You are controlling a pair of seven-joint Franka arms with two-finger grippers.
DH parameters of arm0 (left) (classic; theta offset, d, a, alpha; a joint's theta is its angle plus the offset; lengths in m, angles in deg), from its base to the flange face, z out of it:
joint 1: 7.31 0.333 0 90
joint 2: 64.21 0 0 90
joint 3: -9.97 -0.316 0.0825 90
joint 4: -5.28 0 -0.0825 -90
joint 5: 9.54 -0.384 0 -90
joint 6: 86.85 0 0.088 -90
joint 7: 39.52 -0.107 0 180
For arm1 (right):
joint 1: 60.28 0.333 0 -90
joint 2: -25.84 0 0 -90
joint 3: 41.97 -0.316 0.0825 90
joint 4: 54.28 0 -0.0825 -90
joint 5: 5.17 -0.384 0 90
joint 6: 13.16 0 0.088 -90
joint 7: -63.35 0.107 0 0
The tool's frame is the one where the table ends.
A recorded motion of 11 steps. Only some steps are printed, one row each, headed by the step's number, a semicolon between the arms.
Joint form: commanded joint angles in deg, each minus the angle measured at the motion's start. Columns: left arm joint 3, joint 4, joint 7, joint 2, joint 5, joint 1, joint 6; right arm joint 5, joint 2, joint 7, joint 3, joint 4, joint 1, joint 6.
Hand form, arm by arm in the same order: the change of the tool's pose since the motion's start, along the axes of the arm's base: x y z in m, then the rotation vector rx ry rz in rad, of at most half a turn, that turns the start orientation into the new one. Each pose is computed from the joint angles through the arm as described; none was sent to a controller.
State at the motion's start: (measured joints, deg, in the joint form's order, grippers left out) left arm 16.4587 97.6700 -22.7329 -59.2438 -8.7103 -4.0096 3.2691; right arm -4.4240 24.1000 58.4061 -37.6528 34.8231 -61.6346 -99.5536
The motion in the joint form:
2: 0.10 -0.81 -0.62 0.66 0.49 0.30 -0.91; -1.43 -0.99 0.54 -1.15 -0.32 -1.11 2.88
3: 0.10 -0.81 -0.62 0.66 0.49 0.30 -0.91; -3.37 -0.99 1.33 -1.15 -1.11 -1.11 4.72
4: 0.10 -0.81 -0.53 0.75 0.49 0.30 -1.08; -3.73 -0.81 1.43 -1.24 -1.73 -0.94 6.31
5: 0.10 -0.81 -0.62 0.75 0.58 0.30 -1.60; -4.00 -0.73 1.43 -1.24 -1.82 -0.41 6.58
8: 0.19 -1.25 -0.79 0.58 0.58 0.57 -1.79; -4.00 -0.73 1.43 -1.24 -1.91 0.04 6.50
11: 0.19 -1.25 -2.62 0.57 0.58 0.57 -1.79; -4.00 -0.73 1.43 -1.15 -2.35 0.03 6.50
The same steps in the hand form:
2: -0.0053 0.0006 0.0112 -0.0070 -0.0094 -0.0081; -0.0105 0.0042 0.0076 0.0275 0.0248 -0.0072
3: -0.0053 0.0006 0.0112 -0.0070 -0.0094 -0.0081; -0.0137 0.0085 0.0114 0.0622 0.0402 -0.0172
4: -0.0061 0.0006 0.0117 -0.0068 -0.0080 -0.0065; -0.0156 0.0120 0.0125 0.0697 0.0599 -0.0130
5: -0.0071 0.0005 0.0109 -0.0079 0.0011 -0.0083; -0.0152 0.0174 0.0121 0.0743 0.0644 -0.0030
8: -0.0064 0.0021 0.0126 -0.0080 -0.0003 -0.0082; -0.0148 0.0215 0.0130 0.0738 0.0617 0.0048
11: -0.0063 0.0021 0.0125 -0.0065 -0.0005 -0.0401; -0.0149 0.0206 0.0164 0.0733 0.0540 0.0034

